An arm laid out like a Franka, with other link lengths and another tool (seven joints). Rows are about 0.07 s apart.
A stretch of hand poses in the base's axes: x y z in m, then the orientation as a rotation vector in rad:
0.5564 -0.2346 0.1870 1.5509 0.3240 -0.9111
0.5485 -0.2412 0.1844 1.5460 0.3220 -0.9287
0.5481 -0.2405 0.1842 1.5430 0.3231 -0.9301
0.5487 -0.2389 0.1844 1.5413 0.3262 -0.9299
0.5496 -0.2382 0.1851 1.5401 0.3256 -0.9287
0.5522 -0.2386 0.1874 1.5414 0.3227 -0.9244
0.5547 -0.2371 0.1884 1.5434 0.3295 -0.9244
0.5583 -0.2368 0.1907 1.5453 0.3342 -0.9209
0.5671 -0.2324 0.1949 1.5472 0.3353 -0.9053
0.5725 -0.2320 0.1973 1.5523 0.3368 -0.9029
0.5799 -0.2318 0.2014 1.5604 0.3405 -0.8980
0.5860 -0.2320 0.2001 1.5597 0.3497 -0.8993
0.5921 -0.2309 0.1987 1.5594 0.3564 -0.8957
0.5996 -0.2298 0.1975 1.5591 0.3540 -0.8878
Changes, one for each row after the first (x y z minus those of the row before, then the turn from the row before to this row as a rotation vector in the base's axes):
-0.0079 -0.0066 -0.0026 -0.0037 0.0112 -0.0109
-0.0004 0.0007 -0.0002 -0.0020 0.0023 0.0007
0.0006 0.0016 0.0002 -0.0002 0.0020 0.0023
0.0009 0.0007 0.0007 -0.0014 -0.0007 0.0008
0.0026 -0.0004 0.0023 -0.0004 -0.0046 0.0008
0.0025 0.0015 0.0010 0.0046 0.0031 0.0030
0.0036 0.0003 0.0023 0.0033 -0.0001 0.0042
0.0088 0.0044 0.0042 0.0010 -0.0096 0.0101
0.0054 0.0004 0.0024 0.0049 -0.0020 0.0007
0.0074 0.0002 0.0041 0.0082 -0.0032 0.0025
0.0061 -0.0002 -0.0013 0.0033 0.0060 0.0044
0.0061 0.0011 -0.0014 0.0023 0.0015 0.0060
0.0075 0.0011 -0.0012 -0.0017 -0.0062 0.0039

